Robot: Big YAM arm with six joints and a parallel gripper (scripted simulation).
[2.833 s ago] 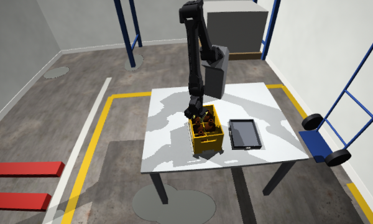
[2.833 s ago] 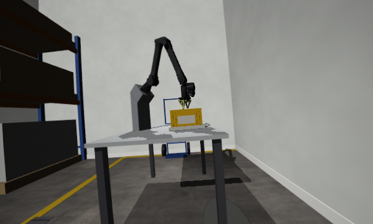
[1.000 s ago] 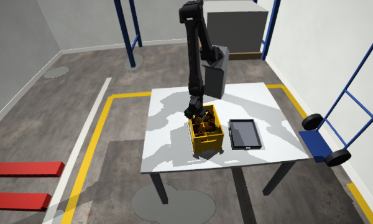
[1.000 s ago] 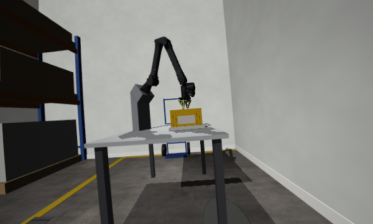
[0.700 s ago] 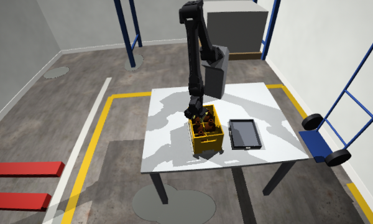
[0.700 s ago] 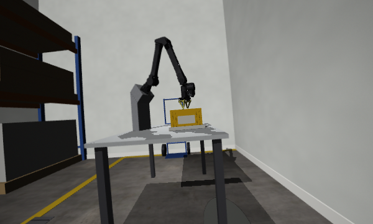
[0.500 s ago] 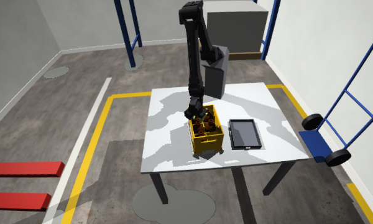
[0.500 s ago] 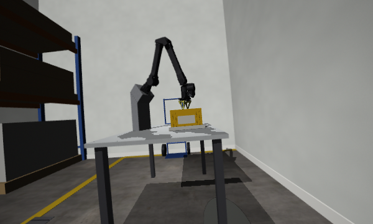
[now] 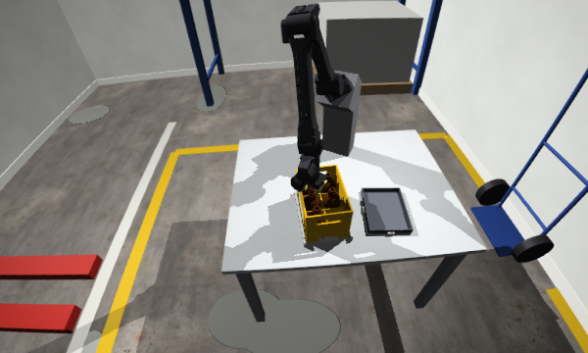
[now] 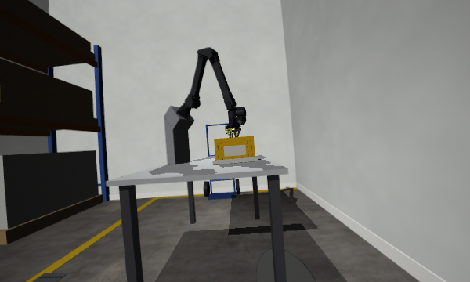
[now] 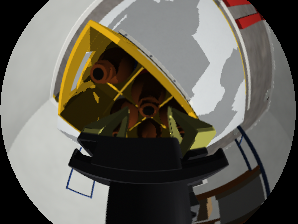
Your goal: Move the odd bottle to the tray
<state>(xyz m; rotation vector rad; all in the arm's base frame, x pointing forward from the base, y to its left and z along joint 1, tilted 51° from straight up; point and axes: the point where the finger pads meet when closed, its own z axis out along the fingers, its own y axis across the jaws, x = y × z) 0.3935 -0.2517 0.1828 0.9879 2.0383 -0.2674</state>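
Now: the crate 9 cm below my hand, 4 cm to the left of it and 1 cm ahead of it. From my hand the other things lie so: dark tray (31 cm to the left, 16 cm below, 14 cm ahead); brown bottle (12 cm to the left, 8 cm below, 6 cm behind).
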